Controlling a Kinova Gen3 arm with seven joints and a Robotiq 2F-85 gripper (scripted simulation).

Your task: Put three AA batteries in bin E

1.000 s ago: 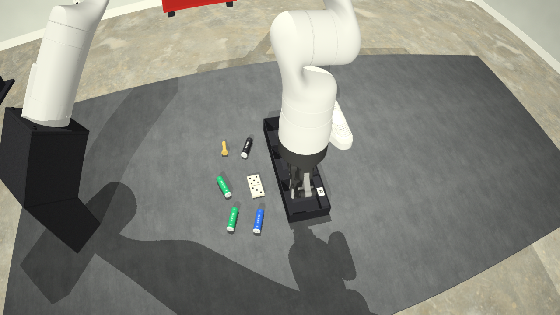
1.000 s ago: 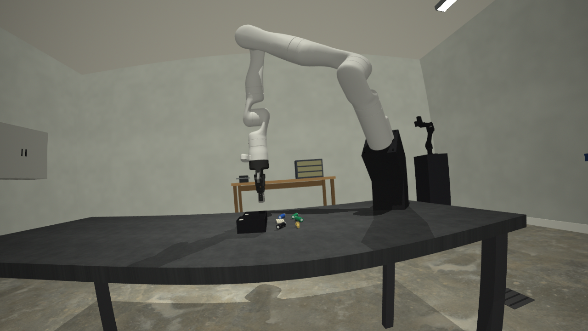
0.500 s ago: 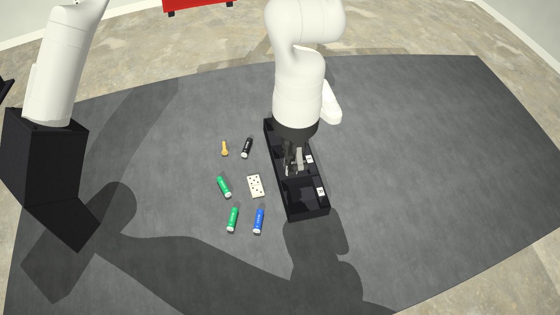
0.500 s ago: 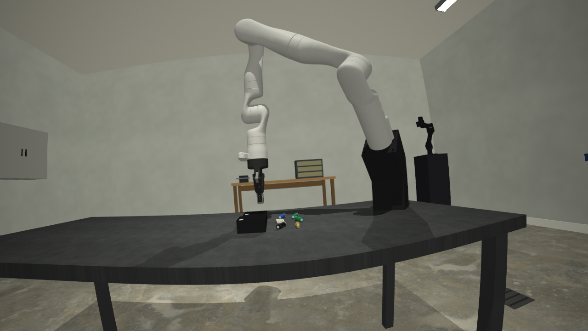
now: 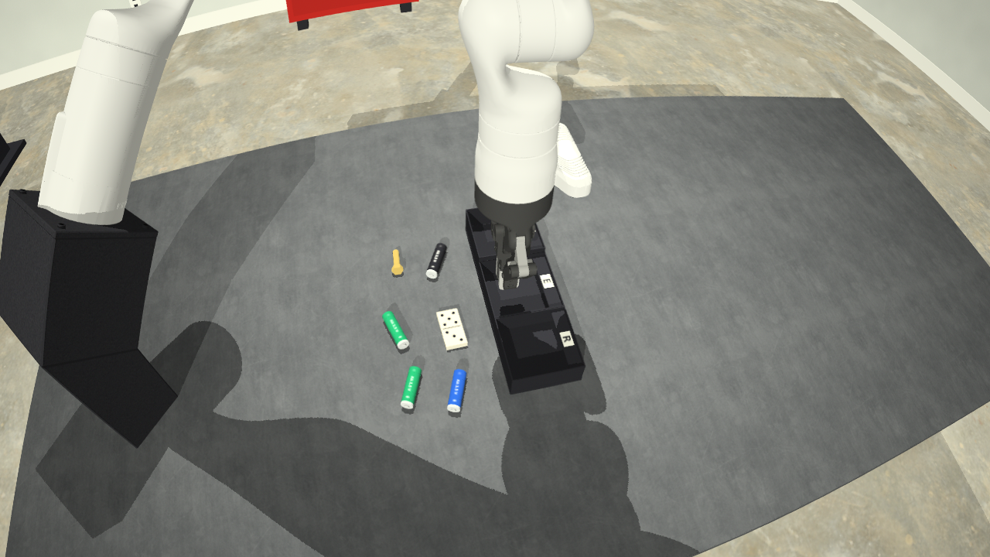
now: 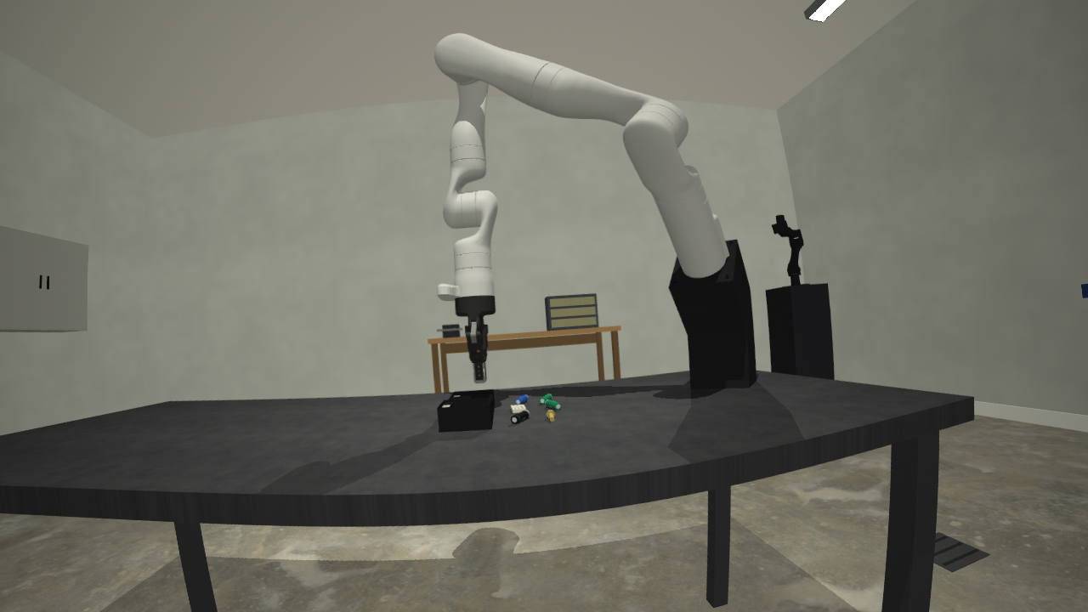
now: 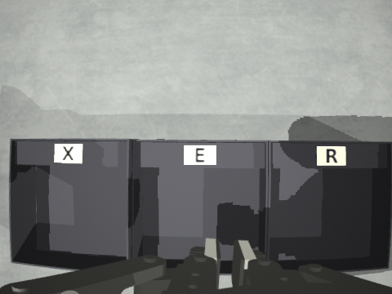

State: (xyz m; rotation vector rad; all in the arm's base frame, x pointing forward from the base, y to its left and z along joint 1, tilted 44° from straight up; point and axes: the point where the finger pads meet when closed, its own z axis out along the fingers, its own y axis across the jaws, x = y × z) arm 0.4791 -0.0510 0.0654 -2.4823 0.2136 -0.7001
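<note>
Now: hand 2 cm short of the black bin marked E, 2 cm to the right of it and 6 cm above it. Also, from my hand: white domino: 7 cm behind, 2 cm to the right, 7 cm below; blue AA battery: 7 cm behind, 10 cm to the right, 7 cm below; black AA battery: 7 cm behind, 9 cm to the left, 7 cm below.
</note>
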